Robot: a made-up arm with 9 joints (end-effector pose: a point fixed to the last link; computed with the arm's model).
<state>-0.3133 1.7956 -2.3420 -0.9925 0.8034 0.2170 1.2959 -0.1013 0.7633</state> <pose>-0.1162 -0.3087 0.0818 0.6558 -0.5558 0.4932</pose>
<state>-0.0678 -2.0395 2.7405 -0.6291 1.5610 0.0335 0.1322 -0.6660 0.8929</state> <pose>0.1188 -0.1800 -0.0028 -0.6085 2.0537 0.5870</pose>
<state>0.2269 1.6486 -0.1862 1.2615 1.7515 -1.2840 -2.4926 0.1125 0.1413</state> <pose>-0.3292 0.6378 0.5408 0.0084 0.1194 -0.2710</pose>
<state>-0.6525 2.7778 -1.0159 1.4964 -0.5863 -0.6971 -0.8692 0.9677 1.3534</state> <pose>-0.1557 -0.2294 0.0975 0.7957 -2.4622 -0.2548</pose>
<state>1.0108 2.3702 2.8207 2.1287 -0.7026 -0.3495 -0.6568 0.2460 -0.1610</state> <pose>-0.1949 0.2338 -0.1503 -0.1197 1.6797 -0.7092</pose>
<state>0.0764 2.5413 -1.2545 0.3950 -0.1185 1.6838 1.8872 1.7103 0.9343</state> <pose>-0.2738 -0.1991 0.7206 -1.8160 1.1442 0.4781</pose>
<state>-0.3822 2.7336 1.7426 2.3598 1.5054 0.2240 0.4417 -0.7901 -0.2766</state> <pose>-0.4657 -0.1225 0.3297 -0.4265 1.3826 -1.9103</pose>
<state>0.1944 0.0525 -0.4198 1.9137 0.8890 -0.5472 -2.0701 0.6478 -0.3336</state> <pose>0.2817 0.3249 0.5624 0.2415 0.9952 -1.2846</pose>
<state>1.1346 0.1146 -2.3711 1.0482 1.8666 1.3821 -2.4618 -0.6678 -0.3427</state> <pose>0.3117 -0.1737 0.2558 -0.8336 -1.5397 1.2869</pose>
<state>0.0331 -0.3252 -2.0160 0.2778 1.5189 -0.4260 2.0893 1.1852 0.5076</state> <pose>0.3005 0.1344 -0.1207 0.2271 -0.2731 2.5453</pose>
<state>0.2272 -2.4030 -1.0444 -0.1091 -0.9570 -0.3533 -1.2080 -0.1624 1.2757</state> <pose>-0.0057 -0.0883 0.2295 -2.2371 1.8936 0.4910</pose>
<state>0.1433 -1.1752 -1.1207 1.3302 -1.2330 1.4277 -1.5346 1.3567 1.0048</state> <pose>-0.1216 -0.2327 0.2385 1.2936 -1.2027 1.4339</pose>
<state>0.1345 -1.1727 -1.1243 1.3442 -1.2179 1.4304 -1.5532 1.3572 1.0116</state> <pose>-0.1165 -0.2313 0.2269 1.3156 -1.2123 1.4580</pose>
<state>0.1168 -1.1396 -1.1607 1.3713 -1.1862 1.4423 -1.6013 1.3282 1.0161</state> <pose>-0.0939 -0.2258 0.2098 1.3907 -1.2137 1.5595</pose>
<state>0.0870 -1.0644 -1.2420 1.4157 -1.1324 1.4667 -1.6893 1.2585 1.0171</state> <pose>-0.0470 -0.2126 0.1908 1.5290 -1.1753 1.7747</pose>
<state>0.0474 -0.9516 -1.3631 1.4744 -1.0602 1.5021 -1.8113 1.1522 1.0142</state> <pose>0.0199 -0.1913 0.1822 1.6921 -1.0302 2.0993</pose>
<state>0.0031 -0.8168 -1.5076 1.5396 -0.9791 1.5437 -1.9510 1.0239 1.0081</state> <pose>0.0939 -0.1666 0.1953 -1.8024 0.7105 -2.4713</pose>
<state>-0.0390 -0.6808 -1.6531 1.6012 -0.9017 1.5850 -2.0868 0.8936 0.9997</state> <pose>0.1598 -0.1461 0.2318 -1.6027 0.2115 -2.4832</pose>
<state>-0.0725 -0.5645 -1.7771 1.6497 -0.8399 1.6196 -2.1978 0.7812 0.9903</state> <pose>0.2062 -0.1336 0.2811 -1.4321 -0.2114 -2.5009</pose>
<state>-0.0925 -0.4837 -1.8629 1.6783 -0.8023 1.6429 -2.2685 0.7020 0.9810</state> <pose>0.2299 -0.1290 0.3255 -1.3218 -0.5016 -2.5193</pose>
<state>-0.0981 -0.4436 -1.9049 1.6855 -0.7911 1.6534 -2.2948 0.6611 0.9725</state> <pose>0.2352 -0.1303 0.3518 -1.2817 -0.6394 -2.5364</pose>
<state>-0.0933 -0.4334 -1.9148 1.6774 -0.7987 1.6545 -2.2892 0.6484 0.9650</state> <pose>0.2302 -0.1352 0.3613 -1.2924 -0.6647 -2.5521</pose>
